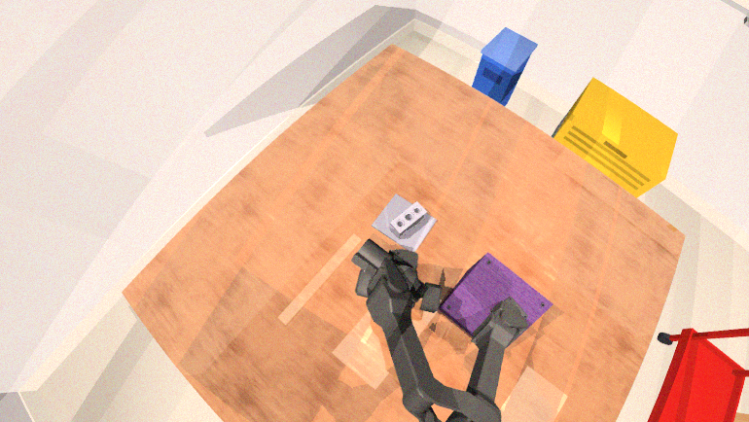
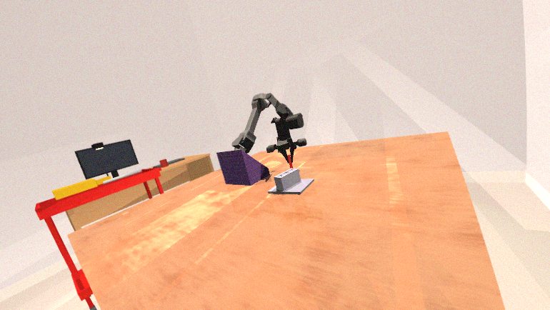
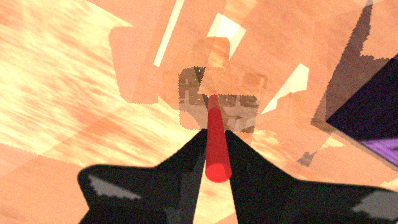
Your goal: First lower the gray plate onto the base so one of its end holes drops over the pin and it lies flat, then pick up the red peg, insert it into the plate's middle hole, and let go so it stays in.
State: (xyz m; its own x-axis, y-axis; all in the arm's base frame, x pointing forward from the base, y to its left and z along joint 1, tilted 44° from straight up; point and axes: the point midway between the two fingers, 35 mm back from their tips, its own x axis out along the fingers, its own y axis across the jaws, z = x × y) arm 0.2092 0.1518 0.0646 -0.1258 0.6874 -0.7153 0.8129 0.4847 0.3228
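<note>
Now: the gray plate 130 mm ahead of my gripper tip, 160 mm to the right of it and 10 mm above it. The rest, counted from my gripper tip: flat gray base (130 mm ahead, 150 mm to the right, 30 mm below); red peg (right at my gripper tip).
</note>
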